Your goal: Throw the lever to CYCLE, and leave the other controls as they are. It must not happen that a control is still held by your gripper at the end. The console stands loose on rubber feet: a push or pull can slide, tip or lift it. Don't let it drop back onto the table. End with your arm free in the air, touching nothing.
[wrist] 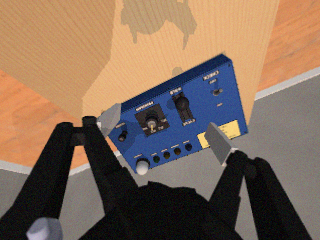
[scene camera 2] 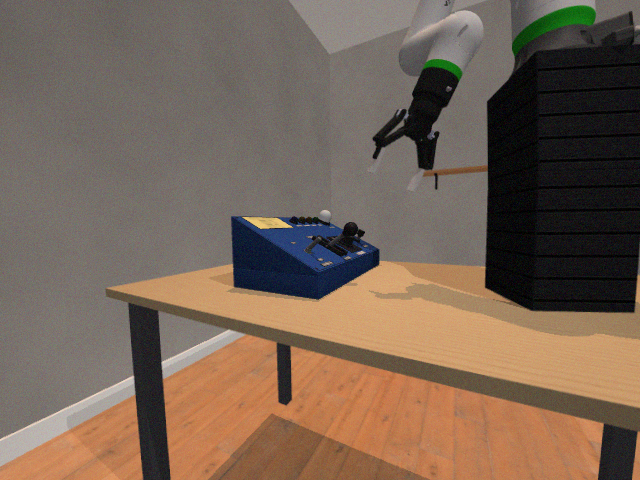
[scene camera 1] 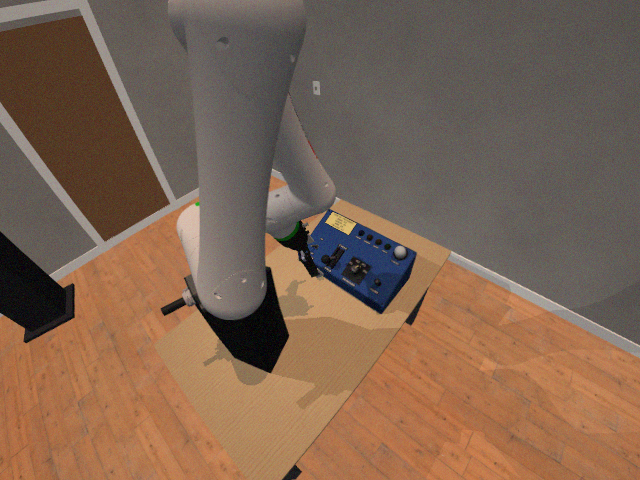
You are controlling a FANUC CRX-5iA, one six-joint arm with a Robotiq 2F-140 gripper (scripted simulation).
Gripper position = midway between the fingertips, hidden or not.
I see my gripper (scene camera 2: 391, 182) and a blue console (scene camera 2: 270, 254).
The blue console shows as well in the wrist view (wrist: 143, 149) and in scene camera 1 (scene camera 1: 381, 258). My gripper is seen too in the wrist view (wrist: 164, 120).
